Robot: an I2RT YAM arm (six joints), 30 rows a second.
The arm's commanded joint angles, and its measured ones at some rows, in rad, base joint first. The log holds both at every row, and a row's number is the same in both.
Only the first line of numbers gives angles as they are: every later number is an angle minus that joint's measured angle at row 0.
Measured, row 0: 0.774, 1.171, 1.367, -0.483, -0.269, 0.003
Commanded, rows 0 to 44: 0.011, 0.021, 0.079, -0.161, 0.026, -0.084; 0.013, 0.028, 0.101, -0.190, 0.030, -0.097; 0.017, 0.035, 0.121, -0.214, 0.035, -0.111; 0.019, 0.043, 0.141, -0.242, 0.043, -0.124; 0.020, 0.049, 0.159, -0.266, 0.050, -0.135; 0.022, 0.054, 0.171, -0.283, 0.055, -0.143; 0.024, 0.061, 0.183, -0.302, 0.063, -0.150; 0.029, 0.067, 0.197, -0.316, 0.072, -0.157; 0.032, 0.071, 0.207, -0.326, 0.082, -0.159; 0.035, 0.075, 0.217, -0.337, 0.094, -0.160; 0.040, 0.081, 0.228, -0.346, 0.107, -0.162; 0.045, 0.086, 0.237, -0.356, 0.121, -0.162; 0.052, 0.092, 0.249, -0.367, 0.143, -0.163; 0.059, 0.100, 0.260, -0.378, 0.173, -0.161; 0.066, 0.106, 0.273, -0.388, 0.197, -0.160; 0.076, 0.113, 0.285, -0.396, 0.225, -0.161; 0.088, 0.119, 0.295, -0.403, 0.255, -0.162; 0.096, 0.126, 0.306, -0.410, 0.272, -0.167; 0.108, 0.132, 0.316, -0.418, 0.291, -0.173; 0.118, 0.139, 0.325, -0.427, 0.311, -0.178; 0.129, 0.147, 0.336, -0.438, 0.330, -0.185; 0.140, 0.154, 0.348, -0.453, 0.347, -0.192; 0.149, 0.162, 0.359, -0.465, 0.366, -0.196; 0.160, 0.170, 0.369, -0.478, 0.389, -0.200; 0.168, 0.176, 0.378, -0.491, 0.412, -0.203; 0.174, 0.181, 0.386, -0.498, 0.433, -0.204; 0.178, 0.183, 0.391, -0.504, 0.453, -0.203; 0.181, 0.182, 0.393, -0.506, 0.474, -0.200; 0.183, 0.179, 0.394, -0.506, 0.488, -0.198; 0.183, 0.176, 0.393, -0.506, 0.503, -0.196; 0.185, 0.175, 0.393, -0.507, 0.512, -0.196; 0.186, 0.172, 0.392, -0.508, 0.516, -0.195; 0.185, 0.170, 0.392, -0.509, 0.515, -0.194; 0.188, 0.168, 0.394, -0.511, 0.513, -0.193; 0.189, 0.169, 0.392, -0.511, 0.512, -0.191; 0.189, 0.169, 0.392, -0.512, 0.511, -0.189; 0.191, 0.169, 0.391, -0.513, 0.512, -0.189; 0.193, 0.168, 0.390, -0.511, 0.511, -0.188; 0.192, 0.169, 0.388, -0.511, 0.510, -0.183; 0.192, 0.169, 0.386, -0.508, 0.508, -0.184; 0.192, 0.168, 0.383, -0.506, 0.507, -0.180; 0.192, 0.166, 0.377, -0.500, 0.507, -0.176; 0.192, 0.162, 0.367, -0.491, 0.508, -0.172; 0.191, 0.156, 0.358, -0.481, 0.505, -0.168; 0.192, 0.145, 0.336, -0.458, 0.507, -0.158
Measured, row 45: 0.178, 0.174, 0.358, -0.492, 0.510, -0.186
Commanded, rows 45 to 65: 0.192, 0.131, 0.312, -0.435, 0.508, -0.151; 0.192, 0.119, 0.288, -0.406, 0.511, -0.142; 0.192, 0.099, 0.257, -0.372, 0.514, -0.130; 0.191, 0.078, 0.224, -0.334, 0.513, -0.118; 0.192, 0.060, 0.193, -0.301, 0.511, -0.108; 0.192, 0.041, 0.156, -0.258, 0.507, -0.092; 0.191, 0.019, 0.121, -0.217, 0.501, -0.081; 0.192, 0.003, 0.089, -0.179, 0.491, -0.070; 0.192, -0.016, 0.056, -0.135, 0.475, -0.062; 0.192, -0.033, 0.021, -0.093, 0.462, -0.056; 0.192, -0.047, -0.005, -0.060, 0.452, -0.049; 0.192, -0.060, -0.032, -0.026, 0.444, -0.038; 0.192, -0.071, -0.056, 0.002, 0.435, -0.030; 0.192, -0.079, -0.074, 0.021, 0.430, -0.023; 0.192, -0.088, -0.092, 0.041, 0.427, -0.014; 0.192, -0.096, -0.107, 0.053, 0.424, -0.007; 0.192, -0.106, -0.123, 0.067, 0.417, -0.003; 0.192, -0.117, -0.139, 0.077, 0.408, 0.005; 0.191, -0.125, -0.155, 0.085, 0.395, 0.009; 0.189, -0.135, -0.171, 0.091, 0.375, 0.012; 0.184, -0.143, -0.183, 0.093, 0.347, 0.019
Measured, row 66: 0.179, -0.122, -0.153, 0.041, 0.442, -0.013
